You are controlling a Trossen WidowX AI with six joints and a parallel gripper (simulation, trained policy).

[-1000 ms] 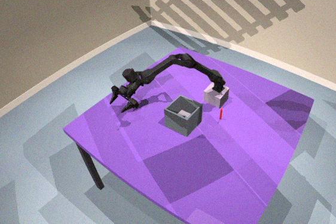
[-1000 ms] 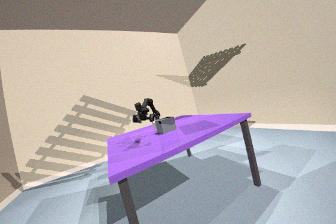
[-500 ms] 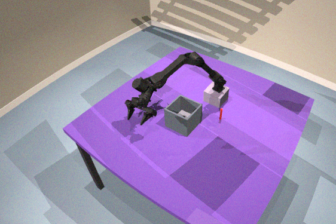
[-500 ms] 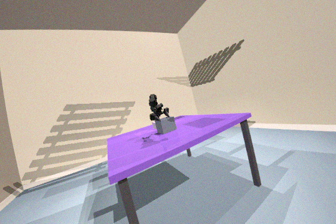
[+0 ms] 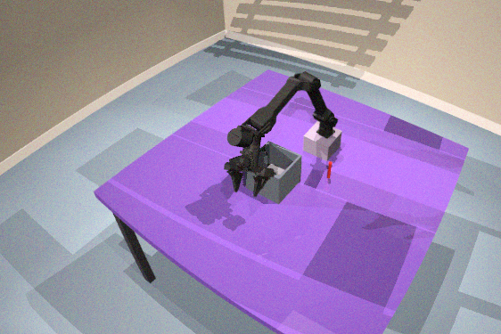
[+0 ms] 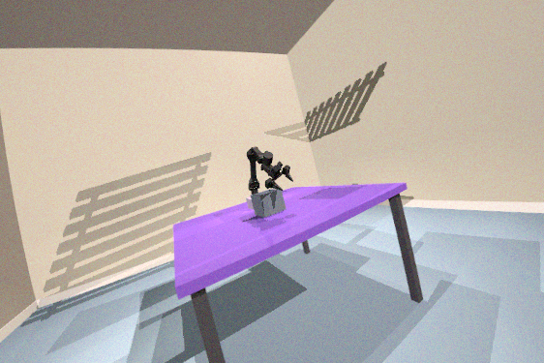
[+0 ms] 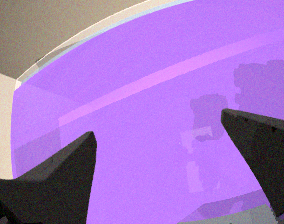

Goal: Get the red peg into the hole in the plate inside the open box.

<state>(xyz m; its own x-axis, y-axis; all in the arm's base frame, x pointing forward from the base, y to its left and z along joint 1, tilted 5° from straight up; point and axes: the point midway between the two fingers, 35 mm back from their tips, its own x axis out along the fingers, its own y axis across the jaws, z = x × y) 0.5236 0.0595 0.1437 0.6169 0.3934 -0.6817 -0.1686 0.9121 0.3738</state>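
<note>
Right now my gripper tip is 41 cm past the red peg, 12 cm above it and 6 cm to the right of it. From my gripper tip the other things lie so: plate (22 cm behind, 12 cm below, 8 cm to the right).
</note>
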